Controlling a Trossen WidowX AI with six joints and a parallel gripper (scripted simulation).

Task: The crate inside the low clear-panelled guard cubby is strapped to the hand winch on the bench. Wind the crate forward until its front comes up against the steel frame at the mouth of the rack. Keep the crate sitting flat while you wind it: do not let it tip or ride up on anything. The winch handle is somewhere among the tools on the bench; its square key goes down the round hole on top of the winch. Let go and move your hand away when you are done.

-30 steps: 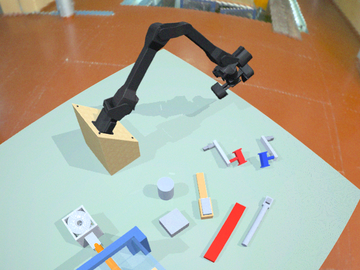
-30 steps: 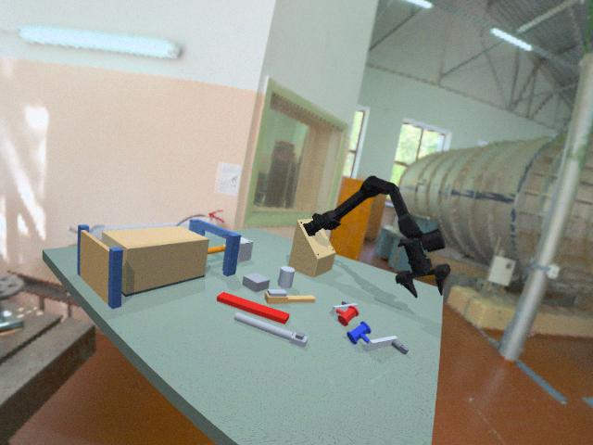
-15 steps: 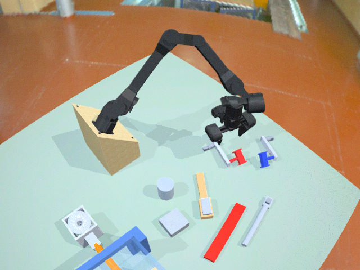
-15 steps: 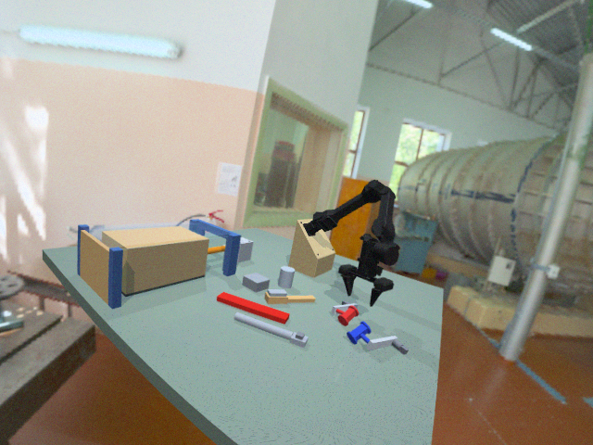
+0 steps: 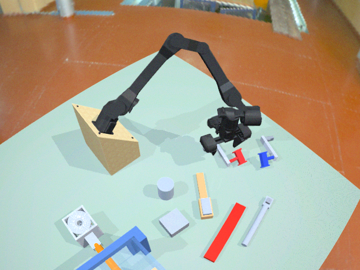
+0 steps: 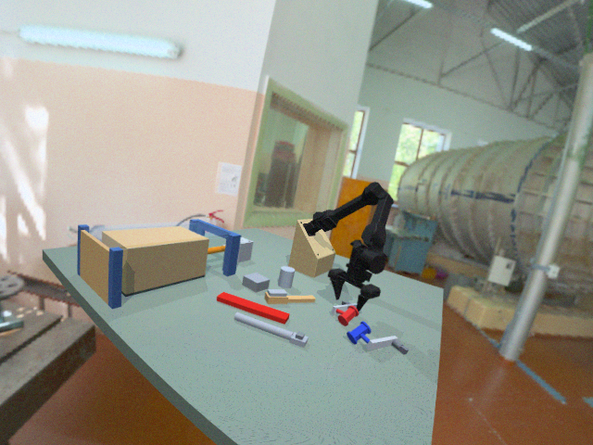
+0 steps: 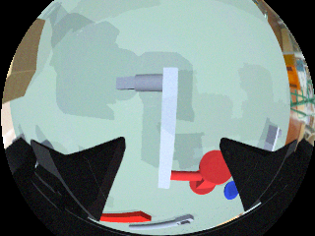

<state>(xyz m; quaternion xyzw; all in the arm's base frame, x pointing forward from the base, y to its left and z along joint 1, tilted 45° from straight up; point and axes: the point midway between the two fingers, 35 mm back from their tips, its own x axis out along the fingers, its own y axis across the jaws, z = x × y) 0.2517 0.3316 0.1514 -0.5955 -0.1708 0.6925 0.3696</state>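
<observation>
The winch handle is 1 cm below my gripper tip and 1 cm ahead of it. The rest, counted from my gripper tip: blue knob 14 cm ahead, 11 cm to the left; blue-knobbed handle 15 cm to the left, 12 cm ahead, 1 cm below; red knob 6 cm ahead, 2 cm to the left, 1 cm below.
</observation>
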